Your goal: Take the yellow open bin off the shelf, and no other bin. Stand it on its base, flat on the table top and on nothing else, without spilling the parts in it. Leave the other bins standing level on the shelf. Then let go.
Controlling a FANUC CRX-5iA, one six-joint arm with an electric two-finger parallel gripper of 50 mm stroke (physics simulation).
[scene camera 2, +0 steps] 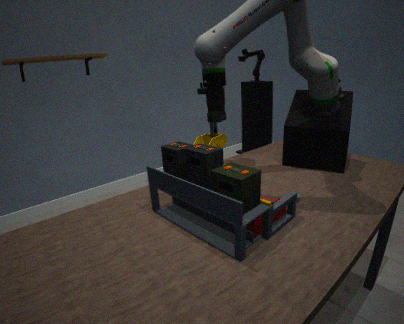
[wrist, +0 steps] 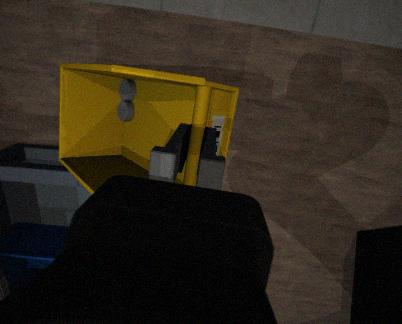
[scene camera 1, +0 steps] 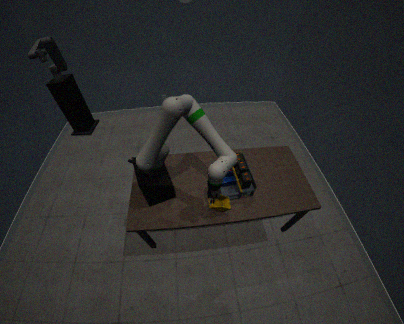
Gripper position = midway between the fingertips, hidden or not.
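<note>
My gripper (wrist: 196,140) is here in the wrist view, and along with it I can see a yellow open bin (wrist: 94,144).
</note>
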